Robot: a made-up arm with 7 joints. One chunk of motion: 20 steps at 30 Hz.
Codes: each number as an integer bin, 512 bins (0 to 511) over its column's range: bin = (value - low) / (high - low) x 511, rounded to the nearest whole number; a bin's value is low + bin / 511 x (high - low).
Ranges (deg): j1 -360.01..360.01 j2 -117.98..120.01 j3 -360.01..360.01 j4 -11..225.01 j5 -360.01..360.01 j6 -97.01..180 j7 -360.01..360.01
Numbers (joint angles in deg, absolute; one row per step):
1: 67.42 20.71 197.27 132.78 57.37 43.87 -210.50
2: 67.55 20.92 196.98 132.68 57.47 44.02 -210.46
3: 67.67 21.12 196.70 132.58 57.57 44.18 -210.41
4: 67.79 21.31 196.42 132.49 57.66 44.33 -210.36
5: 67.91 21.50 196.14 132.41 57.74 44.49 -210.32
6: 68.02 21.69 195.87 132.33 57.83 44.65 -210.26
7: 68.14 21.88 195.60 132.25 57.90 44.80 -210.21
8: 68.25 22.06 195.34 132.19 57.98 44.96 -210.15
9: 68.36 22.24 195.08 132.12 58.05 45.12 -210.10
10: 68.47 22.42 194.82 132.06 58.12 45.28 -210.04
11: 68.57 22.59 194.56 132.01 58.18 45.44 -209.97
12: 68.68 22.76 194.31 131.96 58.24 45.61 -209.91
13: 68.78 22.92 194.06 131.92 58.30 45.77 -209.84
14: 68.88 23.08 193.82 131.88 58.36 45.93 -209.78
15: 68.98 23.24 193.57 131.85 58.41 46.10 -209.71
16: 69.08 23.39 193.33 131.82 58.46 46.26 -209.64
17: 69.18 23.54 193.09 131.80 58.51 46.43 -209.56
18: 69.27 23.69 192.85 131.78 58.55 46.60 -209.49
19: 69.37 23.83 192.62 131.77 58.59 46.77 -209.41
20: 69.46 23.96 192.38 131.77 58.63 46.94 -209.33
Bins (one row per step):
1: 303 298 396 311 296 260 106
2: 303 298 395 311 296 260 106
3: 304 299 395 311 296 260 106
4: 304 299 395 311 296 261 106
5: 304 299 395 311 296 261 106
6: 304 300 395 310 297 261 106
7: 304 300 394 310 297 262 106
8: 304 301 394 310 297 262 106
9: 304 301 394 310 297 262 106
10: 304 301 394 310 297 262 106
11: 304 302 394 310 297 263 106
12: 304 302 393 310 297 263 107
13: 304 303 393 309 297 263 107
14: 304 303 393 309 297 264 107
15: 304 303 393 309 297 264 107
16: 305 304 393 309 297 264 107
17: 305 304 393 309 297 265 107
18: 305 304 392 309 297 265 107
19: 305 304 392 309 297 265 107
20: 305 305 392 309 297 266 107

